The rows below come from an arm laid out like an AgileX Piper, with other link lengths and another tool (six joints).
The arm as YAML. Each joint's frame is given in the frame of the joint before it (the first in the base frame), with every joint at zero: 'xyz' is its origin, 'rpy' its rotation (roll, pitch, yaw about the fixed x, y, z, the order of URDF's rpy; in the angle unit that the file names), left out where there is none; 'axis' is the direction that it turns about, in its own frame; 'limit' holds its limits. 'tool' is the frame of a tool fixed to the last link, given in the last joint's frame.
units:
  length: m
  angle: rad
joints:
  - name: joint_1
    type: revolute
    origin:
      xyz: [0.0, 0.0, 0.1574]
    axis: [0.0, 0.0, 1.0]
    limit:
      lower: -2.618
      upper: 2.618
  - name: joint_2
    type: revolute
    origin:
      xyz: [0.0, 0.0, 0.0]
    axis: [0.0, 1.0, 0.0]
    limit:
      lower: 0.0
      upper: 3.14
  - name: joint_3
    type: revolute
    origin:
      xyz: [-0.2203, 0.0, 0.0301]
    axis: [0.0, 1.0, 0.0]
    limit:
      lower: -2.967
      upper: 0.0
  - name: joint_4
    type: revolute
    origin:
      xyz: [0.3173, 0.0, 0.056]
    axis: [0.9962, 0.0, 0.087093]
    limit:
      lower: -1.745
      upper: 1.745
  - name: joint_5
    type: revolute
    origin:
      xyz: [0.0, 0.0, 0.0]
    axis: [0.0, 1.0, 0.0]
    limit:
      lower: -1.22
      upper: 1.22
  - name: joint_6
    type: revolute
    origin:
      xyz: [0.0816, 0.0, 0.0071]
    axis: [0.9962, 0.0, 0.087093]
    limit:
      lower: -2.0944
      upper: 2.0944
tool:
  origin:
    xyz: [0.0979, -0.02, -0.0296]
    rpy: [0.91, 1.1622, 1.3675]
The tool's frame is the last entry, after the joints.
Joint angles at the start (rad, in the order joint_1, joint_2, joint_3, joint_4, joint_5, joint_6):
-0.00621 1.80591 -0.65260 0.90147 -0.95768 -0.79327
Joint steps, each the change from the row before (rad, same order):
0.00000 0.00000 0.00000 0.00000 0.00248 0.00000
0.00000 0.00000 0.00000 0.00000 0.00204 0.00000
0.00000 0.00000 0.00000 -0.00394 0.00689 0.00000
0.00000 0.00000 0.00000 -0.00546 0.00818 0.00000
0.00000 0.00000 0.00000 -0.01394 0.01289 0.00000
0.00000 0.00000 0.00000 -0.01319 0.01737 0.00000
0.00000 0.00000 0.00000 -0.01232 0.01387 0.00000
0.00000 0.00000 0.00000 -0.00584 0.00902 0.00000
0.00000 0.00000 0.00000 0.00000 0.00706 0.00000
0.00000 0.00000 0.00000 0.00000 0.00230 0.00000
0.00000 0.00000 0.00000 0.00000 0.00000 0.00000
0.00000 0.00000 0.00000 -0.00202 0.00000 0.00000
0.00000 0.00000 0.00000 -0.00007 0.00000 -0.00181
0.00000 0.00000 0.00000 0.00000 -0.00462 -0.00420
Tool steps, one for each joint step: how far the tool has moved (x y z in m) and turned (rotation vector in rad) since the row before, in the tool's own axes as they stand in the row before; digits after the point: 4 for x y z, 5 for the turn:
0.0004 0.0002 0.0000 -0.00095 0.00207 0.00098
0.0003 0.0001 0.0000 -0.00078 0.00170 0.00080
0.0008 0.0008 0.0004 -0.00560 0.00562 0.00011
0.0009 0.0010 0.0006 -0.00722 0.00667 -0.00041
0.0011 0.0021 0.0013 -0.01528 0.01043 -0.00428
0.0019 0.0023 0.0013 -0.01633 0.01430 -0.00214
0.0014 0.0020 0.0012 -0.01424 0.01150 -0.00304
0.0010 0.0011 0.0006 -0.00765 0.00753 -0.00052
0.0012 0.0005 0.0001 -0.00271 0.00590 0.00278
0.0004 0.0002 0.0000 -0.00088 0.00192 0.00090
0.0000 0.0000 0.0000 0.00000 0.00000 0.00000
-0.0001 0.0002 0.0002 -0.00143 0.00001 -0.00142
-0.0001 0.0000 0.0000 -0.00005 0.00077 -0.00169
-0.0009 -0.0004 -0.0001 0.00179 -0.00207 -0.00561

